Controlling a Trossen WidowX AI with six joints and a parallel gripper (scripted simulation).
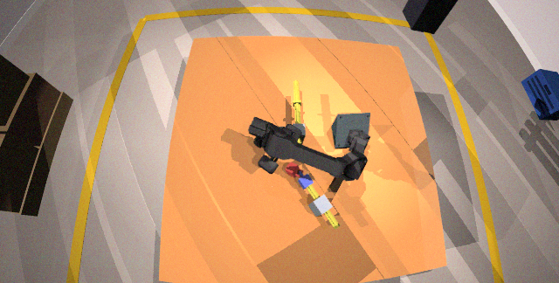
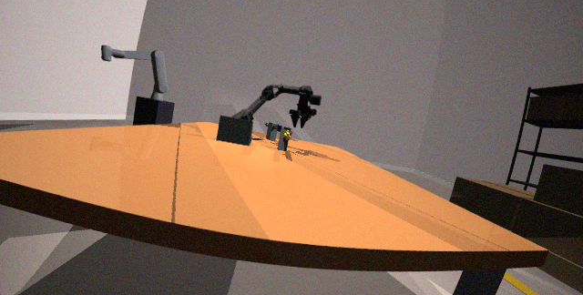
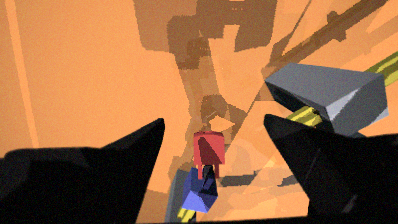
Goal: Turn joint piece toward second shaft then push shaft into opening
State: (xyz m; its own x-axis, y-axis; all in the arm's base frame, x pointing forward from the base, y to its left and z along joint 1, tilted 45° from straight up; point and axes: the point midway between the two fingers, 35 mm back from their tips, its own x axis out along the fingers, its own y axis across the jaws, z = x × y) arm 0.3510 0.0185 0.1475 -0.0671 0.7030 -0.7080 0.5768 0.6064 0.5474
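My gripper tip is now 60 mm past the joint piece, 50 mm above it and 40 mm to the right of it.
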